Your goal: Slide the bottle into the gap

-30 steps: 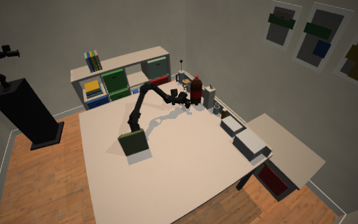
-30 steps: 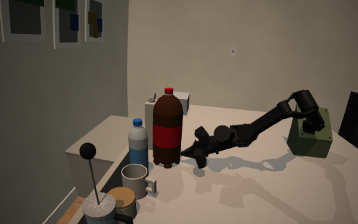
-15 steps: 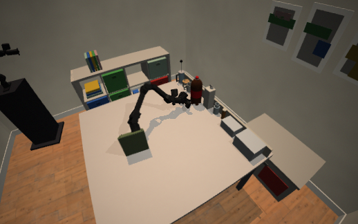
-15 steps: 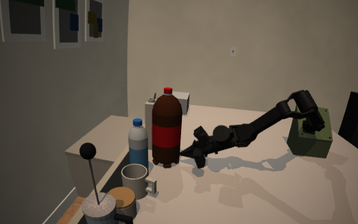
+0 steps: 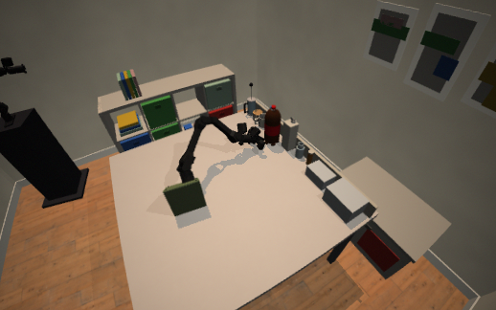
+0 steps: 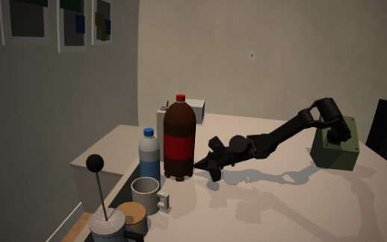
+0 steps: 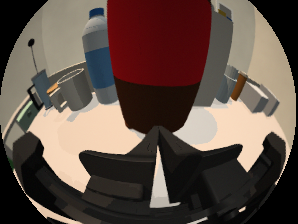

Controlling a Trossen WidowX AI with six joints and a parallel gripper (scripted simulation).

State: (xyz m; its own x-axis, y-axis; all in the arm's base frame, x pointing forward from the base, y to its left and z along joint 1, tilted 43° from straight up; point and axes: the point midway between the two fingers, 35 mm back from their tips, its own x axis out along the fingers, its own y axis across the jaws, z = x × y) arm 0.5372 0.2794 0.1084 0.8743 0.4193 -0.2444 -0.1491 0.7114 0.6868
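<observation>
Now: the dark cola bottle 9 cm above my hand, 8 cm ahead of it and 2 cm to the left of it. From my hand the other things lie so: water bottle: 14 cm ahead, 13 cm to the left, 5 cm above; then lidded jar: 32 cm to the left, 10 cm ahead, 3 cm below.
</observation>
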